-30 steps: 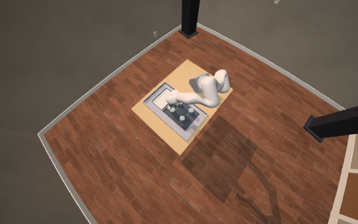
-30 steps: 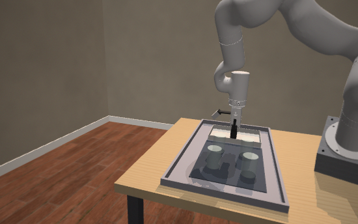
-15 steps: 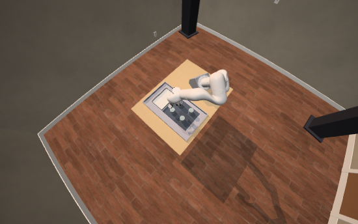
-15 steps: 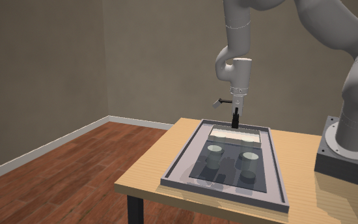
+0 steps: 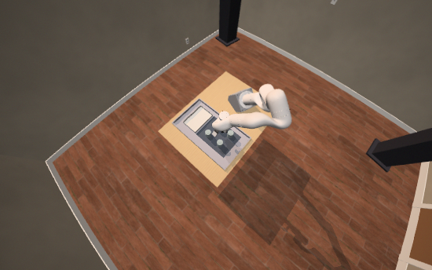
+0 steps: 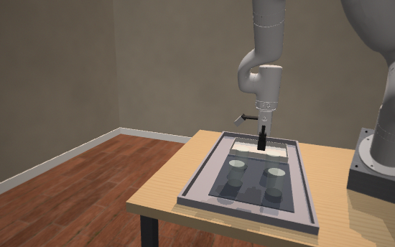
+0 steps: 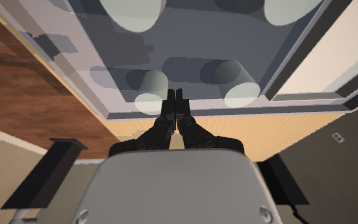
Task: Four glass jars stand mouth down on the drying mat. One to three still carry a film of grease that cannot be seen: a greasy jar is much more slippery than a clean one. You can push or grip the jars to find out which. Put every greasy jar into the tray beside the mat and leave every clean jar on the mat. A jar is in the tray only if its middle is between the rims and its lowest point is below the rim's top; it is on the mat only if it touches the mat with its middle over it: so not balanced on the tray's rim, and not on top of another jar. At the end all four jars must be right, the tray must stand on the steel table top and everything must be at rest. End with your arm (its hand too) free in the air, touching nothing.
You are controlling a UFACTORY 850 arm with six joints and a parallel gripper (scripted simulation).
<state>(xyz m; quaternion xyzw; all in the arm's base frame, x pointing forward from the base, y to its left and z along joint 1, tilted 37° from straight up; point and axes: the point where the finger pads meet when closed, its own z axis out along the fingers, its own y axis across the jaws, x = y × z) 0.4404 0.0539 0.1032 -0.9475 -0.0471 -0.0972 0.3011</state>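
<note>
The dark drying mat lies 17 cm below my hand, 3 cm to the right of it and 2 cm ahead of it. The rest, counted from my hand: cream tray (35 cm to the right, 16 cm below, 7 cm ahead).
</note>
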